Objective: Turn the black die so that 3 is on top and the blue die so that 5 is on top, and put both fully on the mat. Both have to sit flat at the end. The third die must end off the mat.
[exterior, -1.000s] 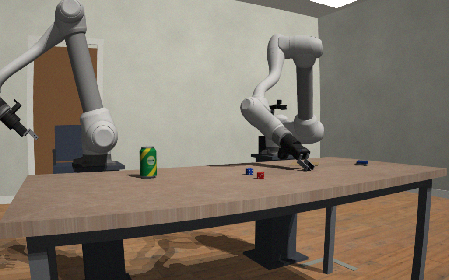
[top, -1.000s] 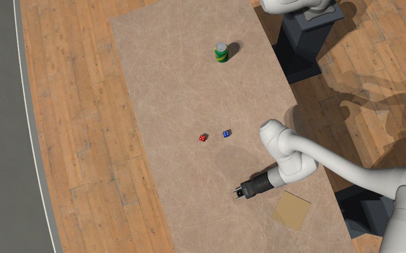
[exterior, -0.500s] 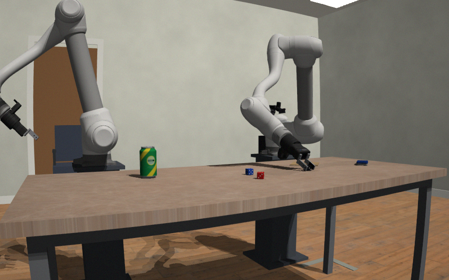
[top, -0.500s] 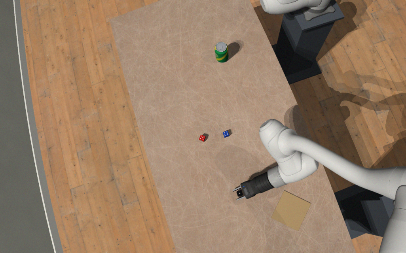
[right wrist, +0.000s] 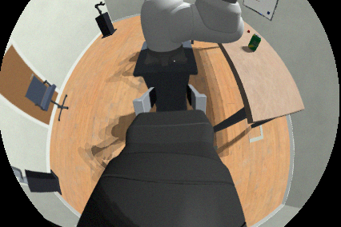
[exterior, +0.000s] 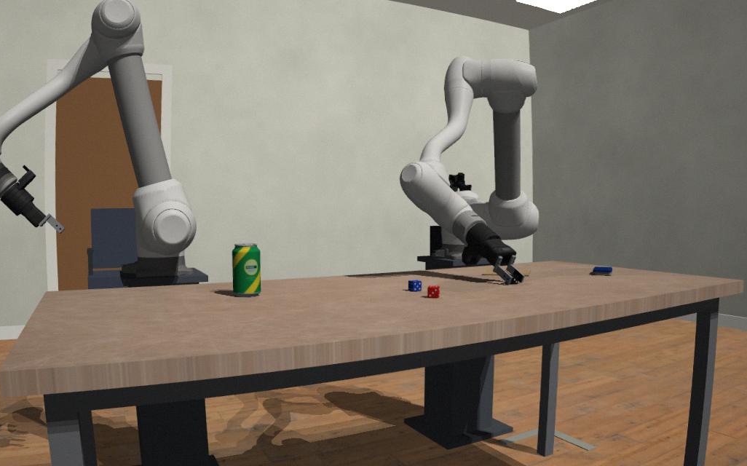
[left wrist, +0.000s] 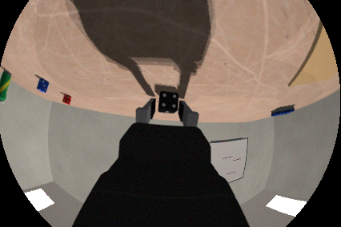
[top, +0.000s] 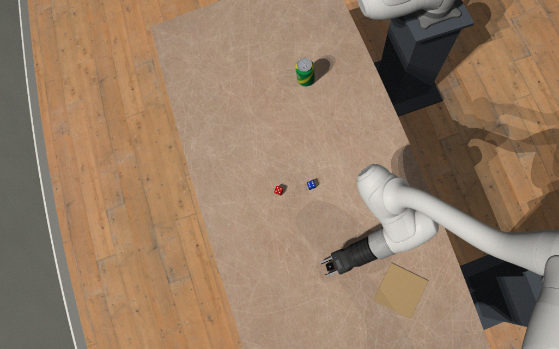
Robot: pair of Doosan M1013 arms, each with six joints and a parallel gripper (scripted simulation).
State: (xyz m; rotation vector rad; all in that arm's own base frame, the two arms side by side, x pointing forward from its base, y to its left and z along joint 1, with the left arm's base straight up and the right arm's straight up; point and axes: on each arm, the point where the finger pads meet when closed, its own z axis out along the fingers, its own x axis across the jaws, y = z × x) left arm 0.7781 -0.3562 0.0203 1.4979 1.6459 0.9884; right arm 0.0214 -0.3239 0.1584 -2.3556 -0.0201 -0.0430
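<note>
Right now the black die is 10 mm below my left hand. Round my left hand: red die (70 mm ahead, 310 mm to the right, 10 mm below); then tan mat (200 mm behind, 160 mm to the left, 20 mm below); then blue die (40 mm behind, 290 mm to the right, 10 mm below).
</note>
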